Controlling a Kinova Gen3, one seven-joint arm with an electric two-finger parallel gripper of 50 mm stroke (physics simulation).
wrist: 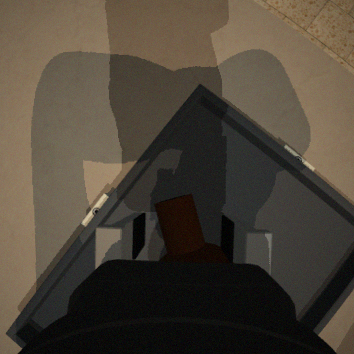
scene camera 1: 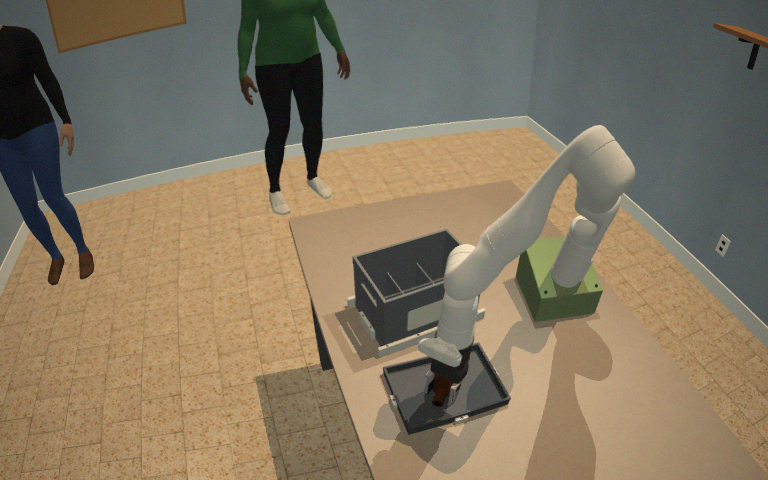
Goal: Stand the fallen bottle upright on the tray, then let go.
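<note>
A brown bottle (wrist: pixel 181 231) is visible. So is my gripper (scene camera 1: pixel 439 395) (wrist: pixel 182 229).
</note>
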